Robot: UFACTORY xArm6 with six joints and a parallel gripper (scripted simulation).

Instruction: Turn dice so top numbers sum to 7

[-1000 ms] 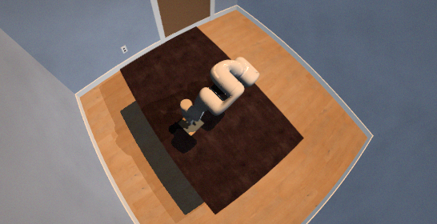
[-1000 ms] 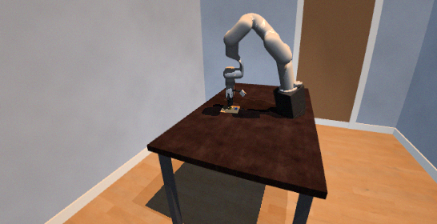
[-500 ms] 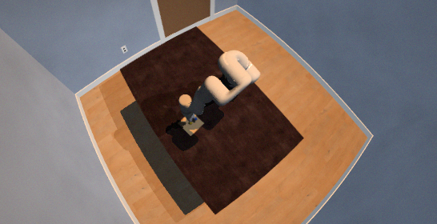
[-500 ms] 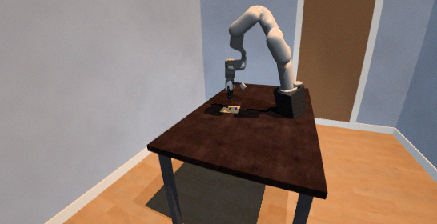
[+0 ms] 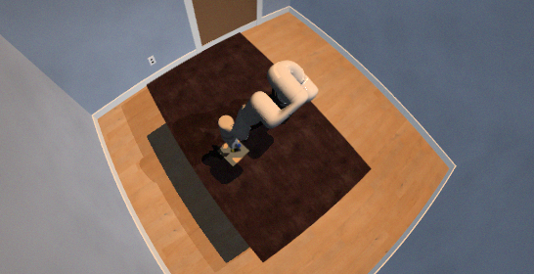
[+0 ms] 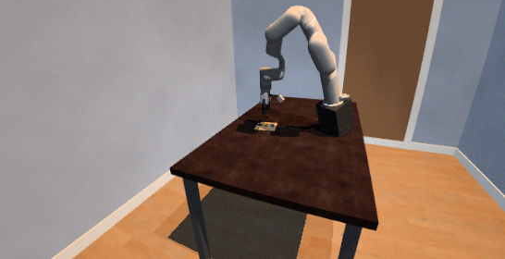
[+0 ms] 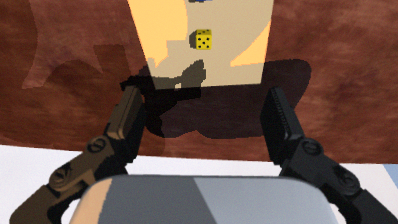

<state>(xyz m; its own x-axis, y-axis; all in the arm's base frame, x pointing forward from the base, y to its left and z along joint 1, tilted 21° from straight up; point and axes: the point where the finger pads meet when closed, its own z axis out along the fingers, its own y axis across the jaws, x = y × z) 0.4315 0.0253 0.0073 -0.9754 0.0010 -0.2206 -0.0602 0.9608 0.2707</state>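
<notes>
My gripper is now 110 mm above the black die, 100 mm past it and 10 mm to the left of it. From my hand the other things lie so: mat: 110 mm below; then blue die: 100 mm below, 50 mm behind; then yellow die: 100 mm below.
</notes>
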